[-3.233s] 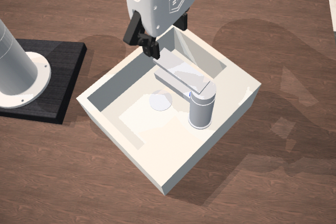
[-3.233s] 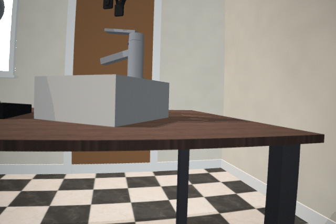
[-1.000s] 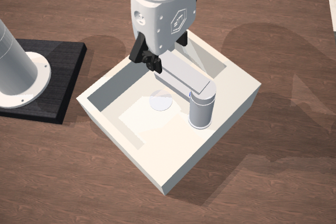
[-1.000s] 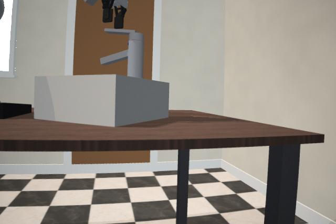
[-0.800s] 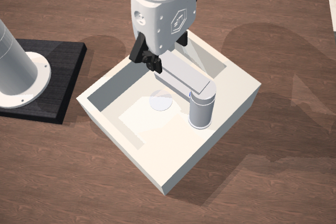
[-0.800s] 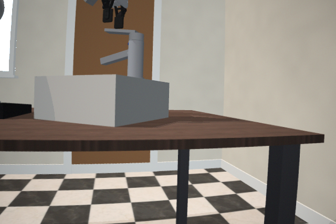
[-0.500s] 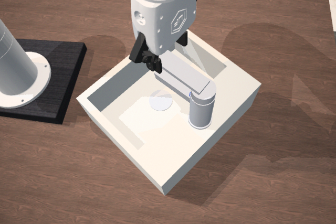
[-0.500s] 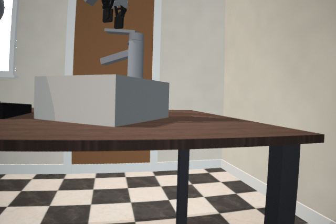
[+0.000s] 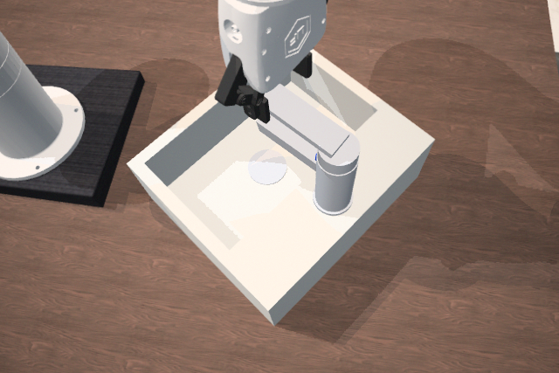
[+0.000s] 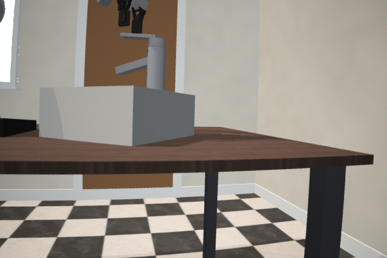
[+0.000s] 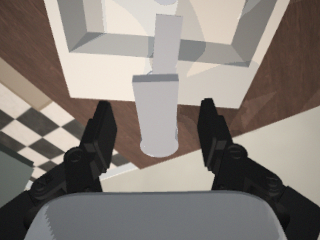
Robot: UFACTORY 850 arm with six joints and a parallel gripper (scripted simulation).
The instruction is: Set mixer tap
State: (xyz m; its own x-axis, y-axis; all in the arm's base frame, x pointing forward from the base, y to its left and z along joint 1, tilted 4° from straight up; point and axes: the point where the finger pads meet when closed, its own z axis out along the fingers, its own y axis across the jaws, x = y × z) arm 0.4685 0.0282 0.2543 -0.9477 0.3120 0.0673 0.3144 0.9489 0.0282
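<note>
My hand is 40 mm above the flat lever, 30 mm short of it and 10 mm to the left of it. Also, from my hand: grey mixer tap: 80 mm below, 50 mm ahead, 20 mm to the right; then white basin: 270 mm below, 30 mm behind, 20 mm to the left.
</note>
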